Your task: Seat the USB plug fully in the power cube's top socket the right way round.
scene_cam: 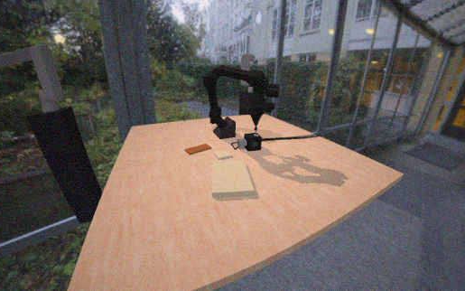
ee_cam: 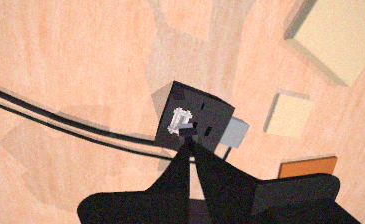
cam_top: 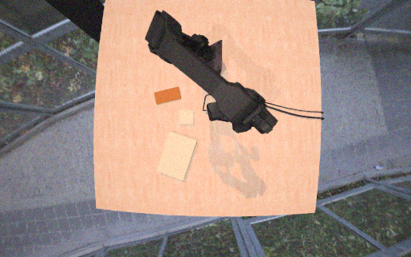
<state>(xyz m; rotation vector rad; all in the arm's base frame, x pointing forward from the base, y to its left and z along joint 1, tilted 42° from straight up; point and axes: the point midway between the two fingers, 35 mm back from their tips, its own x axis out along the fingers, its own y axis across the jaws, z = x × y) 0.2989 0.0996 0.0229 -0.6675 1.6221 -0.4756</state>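
The dark USB plug is 20 mm below my gripper tip. From my gripper tip the other things lie so: small pale block: 200 mm to the right, 130 mm below; orange tile: 290 mm to the right, 130 mm below, 120 mm behind; USB socket: 70 mm below, 10 mm to the left.
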